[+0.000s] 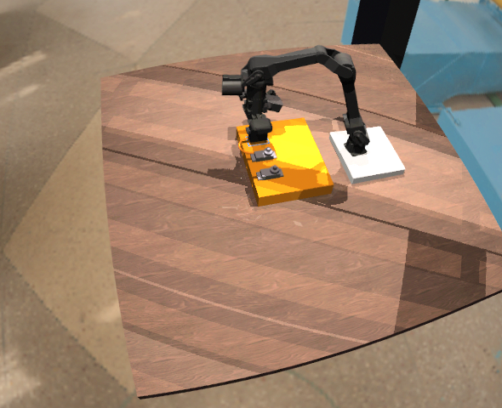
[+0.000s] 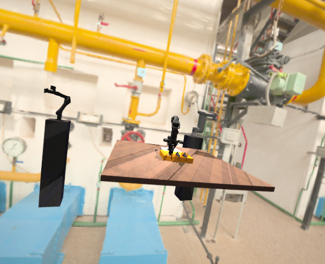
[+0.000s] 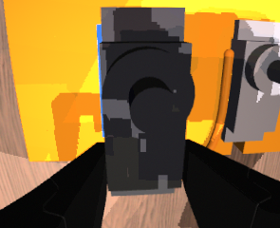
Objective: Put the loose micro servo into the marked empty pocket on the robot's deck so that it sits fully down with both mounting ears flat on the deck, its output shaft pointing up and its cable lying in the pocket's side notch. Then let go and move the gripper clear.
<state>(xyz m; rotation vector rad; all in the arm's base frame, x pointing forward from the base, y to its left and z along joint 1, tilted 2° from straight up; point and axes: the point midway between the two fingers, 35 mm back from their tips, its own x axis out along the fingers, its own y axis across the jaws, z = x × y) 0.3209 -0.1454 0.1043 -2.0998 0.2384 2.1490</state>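
The orange deck is 110 mm behind my gripper tip, 100 mm to the left of it and 80 mm below it.
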